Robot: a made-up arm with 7 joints.
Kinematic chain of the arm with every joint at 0, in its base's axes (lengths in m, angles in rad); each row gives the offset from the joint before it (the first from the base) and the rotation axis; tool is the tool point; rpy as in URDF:
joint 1: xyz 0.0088 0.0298 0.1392 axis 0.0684 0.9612 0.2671
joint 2: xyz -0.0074 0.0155 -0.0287 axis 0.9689 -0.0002 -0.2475
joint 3: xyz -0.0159 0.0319 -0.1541 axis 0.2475 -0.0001 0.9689
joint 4: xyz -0.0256 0.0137 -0.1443 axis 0.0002 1 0
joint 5: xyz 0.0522 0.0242 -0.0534 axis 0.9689 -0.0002 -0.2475
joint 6: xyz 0.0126 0.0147 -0.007 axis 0.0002 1 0
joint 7: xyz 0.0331 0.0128 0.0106 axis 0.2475 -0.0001 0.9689
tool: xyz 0.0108 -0.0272 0.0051 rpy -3.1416 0 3.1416
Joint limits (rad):
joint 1: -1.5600..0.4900
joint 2: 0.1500..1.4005
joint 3: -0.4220..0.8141
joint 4: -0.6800..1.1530
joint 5: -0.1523..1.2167
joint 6: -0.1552..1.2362
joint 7: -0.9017..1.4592
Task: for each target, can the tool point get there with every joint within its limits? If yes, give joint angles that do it. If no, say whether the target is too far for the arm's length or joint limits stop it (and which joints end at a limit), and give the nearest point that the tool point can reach.
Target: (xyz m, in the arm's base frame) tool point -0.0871 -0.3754 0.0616
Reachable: no: joint limits stop it (at a limit: joint 1, joint 2, joint 3, joint 4, joint 5, joint 6) | nearest point -0.0599 0.0877 -0.1337 | short by 0.503 m
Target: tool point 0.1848 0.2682 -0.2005
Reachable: yes | joints -0.2943 0.3768 0.1333 0.2869 0.6082 0.6211 0.7931
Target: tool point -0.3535 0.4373 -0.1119
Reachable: no: too far | nearest point -0.2760 0.3658 -0.0806 | short by 0.110 m
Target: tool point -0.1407 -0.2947 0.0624
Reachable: no: joint limits stop it (at a limit: joint 1, joint 2, joint 3, joint 4, joint 5, joint 6) | nearest point -0.0591 0.0890 -0.1308 | short by 0.437 m
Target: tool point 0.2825 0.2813 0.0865
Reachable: yes | joints -0.8590 0.8437 0.1622 -0.2094 0.0767 0.5489 -0.5489
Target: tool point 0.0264 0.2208 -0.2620
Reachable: yes | joints 0.1070 0.2509 -0.0557 0.3165 0.5592 0.4229 1.0037
